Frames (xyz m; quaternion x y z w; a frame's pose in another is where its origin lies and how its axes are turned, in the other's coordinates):
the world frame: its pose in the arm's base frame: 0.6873 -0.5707 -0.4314 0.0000 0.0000 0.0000 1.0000
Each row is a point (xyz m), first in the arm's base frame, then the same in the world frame.
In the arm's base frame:
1: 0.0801 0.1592 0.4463
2: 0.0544 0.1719 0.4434
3: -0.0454 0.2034 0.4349
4: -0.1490 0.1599 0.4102
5: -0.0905 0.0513 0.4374
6: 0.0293 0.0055 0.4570
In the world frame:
1: -0.6072 0.7299 0.8777
2: -0.6329 0.7426 0.8748
3: -0.7327 0.7741 0.8663
4: -0.8363 0.7306 0.8416
5: -0.7778 0.6220 0.8688
6: -0.6580 0.5762 0.8884

